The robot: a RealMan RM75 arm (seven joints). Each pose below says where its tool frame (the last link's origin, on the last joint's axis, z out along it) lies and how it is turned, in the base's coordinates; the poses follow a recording.
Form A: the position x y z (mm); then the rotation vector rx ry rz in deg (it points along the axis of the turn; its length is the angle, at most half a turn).
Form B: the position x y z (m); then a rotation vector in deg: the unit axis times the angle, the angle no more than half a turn. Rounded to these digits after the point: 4 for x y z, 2 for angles.
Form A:
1: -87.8 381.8 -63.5 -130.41 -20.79 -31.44
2: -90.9 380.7 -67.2 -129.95 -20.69 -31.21
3: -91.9 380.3 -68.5 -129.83 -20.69 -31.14
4: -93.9 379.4 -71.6 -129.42 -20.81 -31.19
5: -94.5 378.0 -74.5 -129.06 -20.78 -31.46
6: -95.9 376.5 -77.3 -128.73 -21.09 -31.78
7: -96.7 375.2 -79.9 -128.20 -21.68 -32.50
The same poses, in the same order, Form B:
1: -0.0878 0.3818 -0.0635 -130.41 -20.79 -31.44
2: -0.0909 0.3807 -0.0672 -129.95 -20.69 -31.21
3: -0.0919 0.3803 -0.0685 -129.83 -20.69 -31.14
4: -0.0939 0.3794 -0.0716 -129.42 -20.81 -31.19
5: -0.0945 0.3780 -0.0745 -129.06 -20.78 -31.46
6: -0.0959 0.3765 -0.0773 -128.73 -21.09 -31.78
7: -0.0967 0.3752 -0.0799 -128.20 -21.68 -32.50
